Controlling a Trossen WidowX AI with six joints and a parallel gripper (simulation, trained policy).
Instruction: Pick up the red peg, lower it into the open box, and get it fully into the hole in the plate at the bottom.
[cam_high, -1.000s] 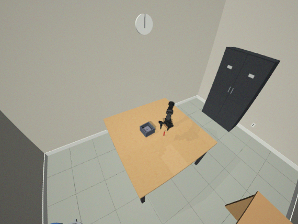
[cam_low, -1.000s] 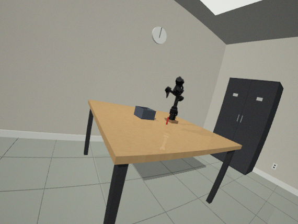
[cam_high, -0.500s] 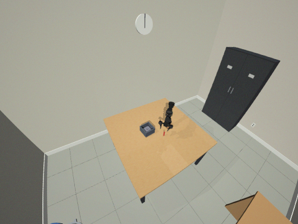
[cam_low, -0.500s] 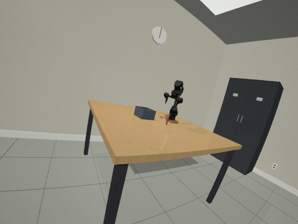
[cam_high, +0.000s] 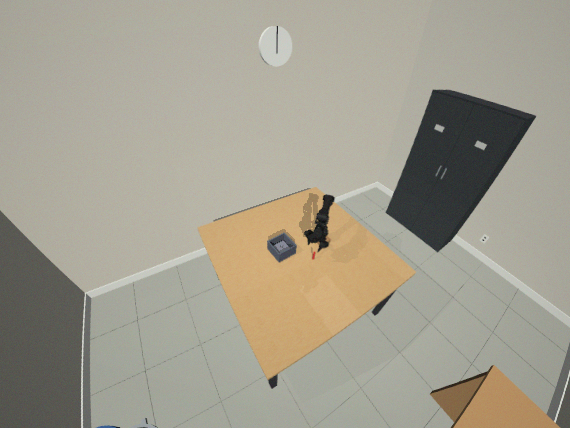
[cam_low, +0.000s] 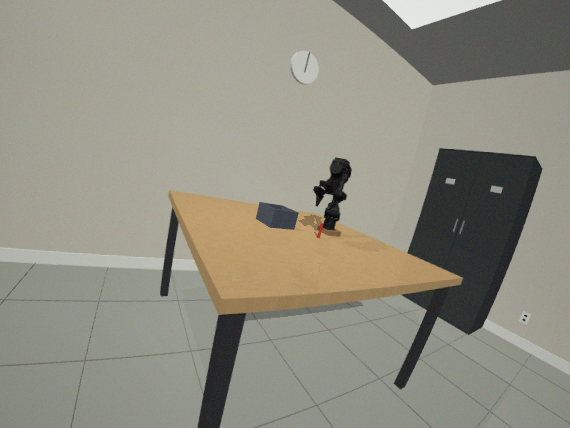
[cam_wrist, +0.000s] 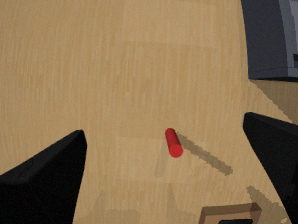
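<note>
Now: gripper tip 120 mm above the red peg, 40 mm past it and 20 mm to the left of it. From my gripper tip the other things lie so: grey box (190 mm to the right, 150 mm ahead, 140 mm below); grey plate (190 mm to the right, 150 mm ahead, 120 mm below).
</note>
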